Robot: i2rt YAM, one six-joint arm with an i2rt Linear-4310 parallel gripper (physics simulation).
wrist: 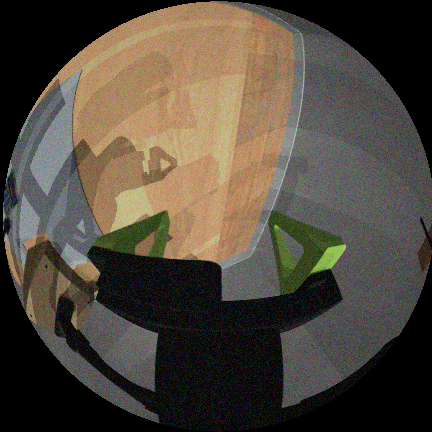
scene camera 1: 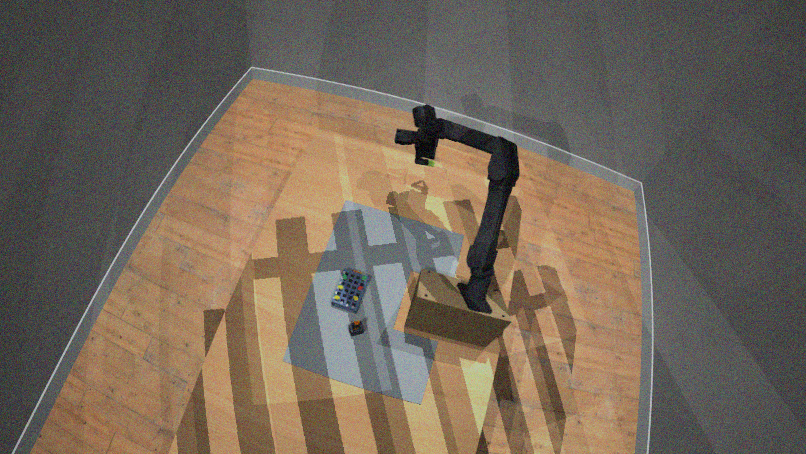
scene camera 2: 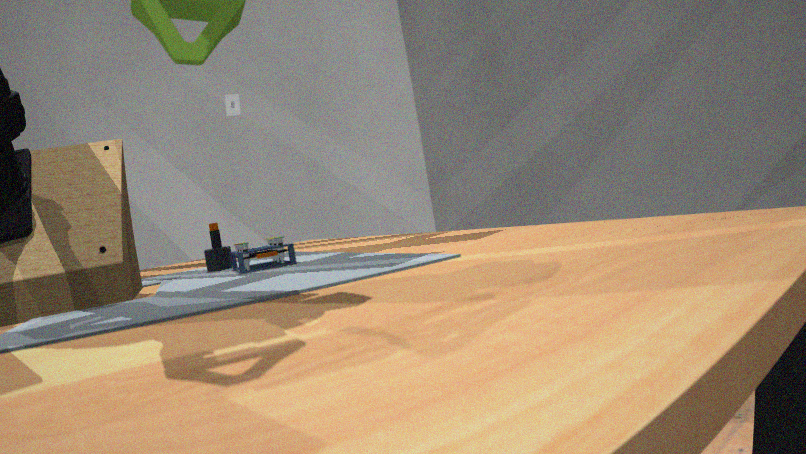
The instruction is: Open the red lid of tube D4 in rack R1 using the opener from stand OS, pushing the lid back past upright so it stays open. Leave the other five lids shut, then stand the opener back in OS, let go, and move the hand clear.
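On a grey mat, (scene camera 2: pixel 194 292) and (scene camera 1: pixel 400 253) are the same spot.
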